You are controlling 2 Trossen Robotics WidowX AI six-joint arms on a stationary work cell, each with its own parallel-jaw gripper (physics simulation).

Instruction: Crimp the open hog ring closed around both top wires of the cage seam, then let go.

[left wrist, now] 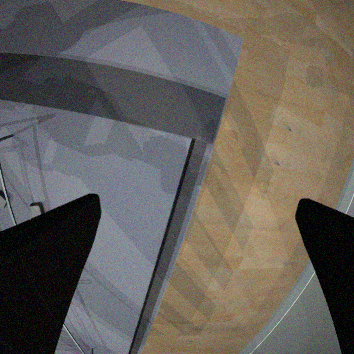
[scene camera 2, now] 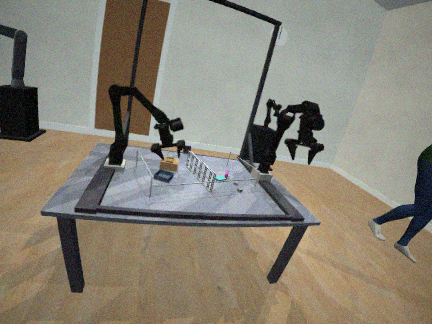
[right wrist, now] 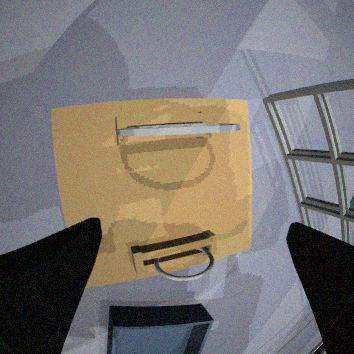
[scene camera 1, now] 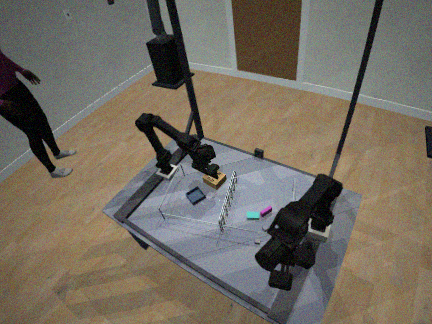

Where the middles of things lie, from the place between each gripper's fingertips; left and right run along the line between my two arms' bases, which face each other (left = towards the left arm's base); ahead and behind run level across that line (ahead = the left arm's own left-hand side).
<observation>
Now: left hand 270 mm past the dark blue tray [right wrist: 189, 321], 570 mm to the left of it and 260 mm above it. Round my left hand: tan block [right wrist: 162, 196] (410 mm behind, 530 mm to the right, 240 mm below); silver bar [right wrist: 182, 128] (440 mm behind, 530 mm to the right, 200 mm below).
I see the silver bar 5 cm behind my right hand and 1 cm above it. The rest, counted from my right hand: dark blue tray 12 cm ahead, 4 cm to the right, 5 cm below; then tan block 2 cm behind, 1 cm to the right, 3 cm below.
</observation>
